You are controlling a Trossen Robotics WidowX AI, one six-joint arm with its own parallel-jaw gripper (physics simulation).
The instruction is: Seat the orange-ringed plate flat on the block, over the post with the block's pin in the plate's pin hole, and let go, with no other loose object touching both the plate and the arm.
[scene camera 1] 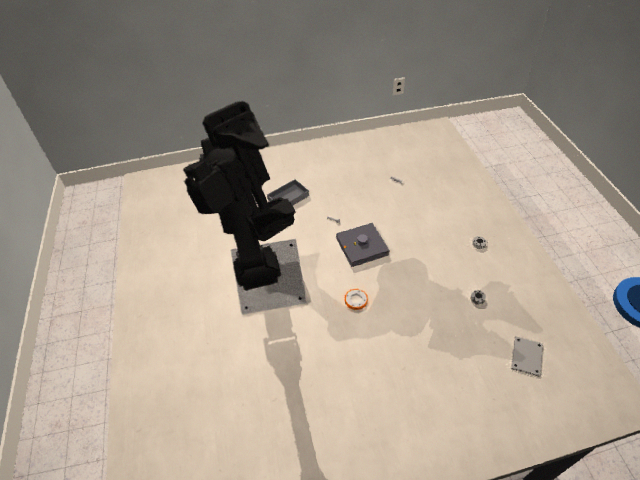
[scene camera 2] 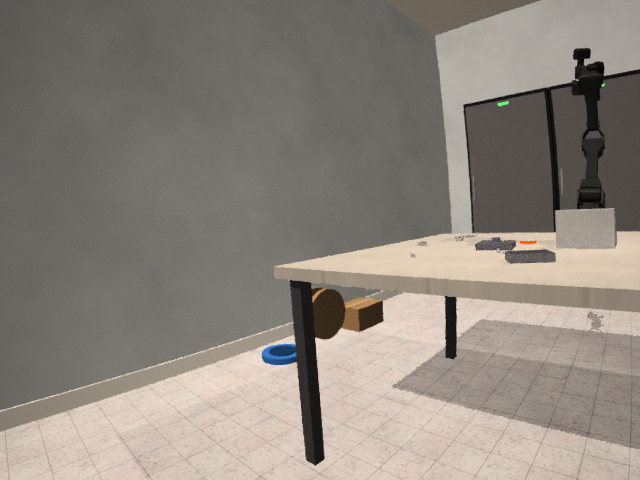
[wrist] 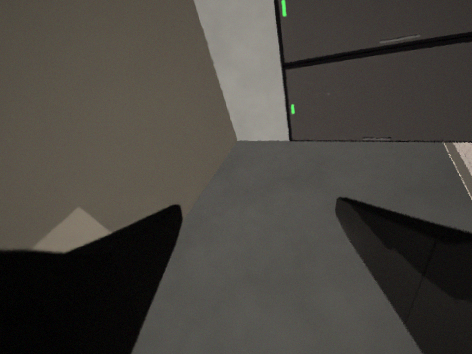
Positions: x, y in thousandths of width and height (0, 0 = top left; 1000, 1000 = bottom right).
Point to a dark square block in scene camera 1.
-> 587, 518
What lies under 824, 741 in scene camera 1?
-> A flat grey plate.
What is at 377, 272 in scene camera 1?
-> My gripper.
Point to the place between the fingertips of my gripper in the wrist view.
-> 546, 589
